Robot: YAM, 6 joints.
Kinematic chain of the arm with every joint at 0, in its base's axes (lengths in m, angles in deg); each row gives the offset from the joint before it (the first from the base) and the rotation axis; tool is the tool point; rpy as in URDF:
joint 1: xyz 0 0 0.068 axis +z
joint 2: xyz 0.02 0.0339 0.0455 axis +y
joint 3: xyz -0.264 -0.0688 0 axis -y
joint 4: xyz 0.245 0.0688 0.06 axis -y
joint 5: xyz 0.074 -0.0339 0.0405 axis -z
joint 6: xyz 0.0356 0 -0.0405 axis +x
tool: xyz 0 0 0 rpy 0 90 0
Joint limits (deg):
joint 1: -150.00..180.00
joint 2: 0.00..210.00
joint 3: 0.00..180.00
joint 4: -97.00..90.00
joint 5: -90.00..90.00
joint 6: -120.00..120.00
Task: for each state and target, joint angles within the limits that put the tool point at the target. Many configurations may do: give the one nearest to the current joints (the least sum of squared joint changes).
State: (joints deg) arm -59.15 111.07 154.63 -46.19 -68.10 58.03
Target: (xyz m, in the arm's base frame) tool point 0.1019 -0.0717 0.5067
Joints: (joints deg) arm -50.20 66.20 108.76 -83.58 -65.51 58.03
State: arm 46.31 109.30 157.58 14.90 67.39 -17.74
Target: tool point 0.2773 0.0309 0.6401
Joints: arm 13.53 103.25 144.17 10.69 78.02 -17.74
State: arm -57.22 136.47 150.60 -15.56 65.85 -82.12
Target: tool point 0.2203 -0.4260 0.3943
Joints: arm -58.63 123.37 131.36 -30.77 71.02 -82.12
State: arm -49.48 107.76 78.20 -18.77 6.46 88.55
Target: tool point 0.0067 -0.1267 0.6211
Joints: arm -82.61 63.19 107.20 -11.23 15.72 88.55
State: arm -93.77 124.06 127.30 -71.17 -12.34 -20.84
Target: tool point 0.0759 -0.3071 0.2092
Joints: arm -77.55 112.14 86.41 -91.65 -12.85 -20.84
